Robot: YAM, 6 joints.
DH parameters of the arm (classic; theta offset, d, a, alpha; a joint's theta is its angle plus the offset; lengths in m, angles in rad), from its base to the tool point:
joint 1: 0 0.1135 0.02 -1.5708
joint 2: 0 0 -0.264 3.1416
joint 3: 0.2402 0 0.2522 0
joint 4: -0.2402 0 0.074 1.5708
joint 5: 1.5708 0 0 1.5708
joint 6: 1.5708 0.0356 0 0
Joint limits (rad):
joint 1: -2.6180..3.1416
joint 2: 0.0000..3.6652
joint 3: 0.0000..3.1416
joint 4: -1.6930..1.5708
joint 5: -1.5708..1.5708
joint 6: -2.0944..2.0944
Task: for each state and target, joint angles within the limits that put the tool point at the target. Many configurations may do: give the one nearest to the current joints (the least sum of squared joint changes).
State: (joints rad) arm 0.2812 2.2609 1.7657 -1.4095 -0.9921 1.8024
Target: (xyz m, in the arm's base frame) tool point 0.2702 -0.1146 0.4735
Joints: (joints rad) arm -0.5021 1.6661 2.1620 -1.3731 -0.9804 1.8024
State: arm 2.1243 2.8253 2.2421 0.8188 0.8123 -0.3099
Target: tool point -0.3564 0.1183 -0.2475
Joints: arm 2.8902 3.2568 1.5918 0.6954 0.8153 -0.3099
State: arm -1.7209 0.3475 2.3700 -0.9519 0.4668 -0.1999
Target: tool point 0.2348 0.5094 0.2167
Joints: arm -2.0284 0.0000 2.8262 -0.5965 0.4168 -0.1999
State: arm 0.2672 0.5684 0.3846 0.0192 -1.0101 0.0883
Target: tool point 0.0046 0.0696 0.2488
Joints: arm 0.9941 0.0139 0.2743 -0.1345 -1.2789 0.0883
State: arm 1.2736 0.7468 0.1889 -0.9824 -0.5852 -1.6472
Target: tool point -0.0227 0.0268 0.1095
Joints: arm 1.4935 0.7464 0.1388 -1.3393 -0.7668 -1.6472
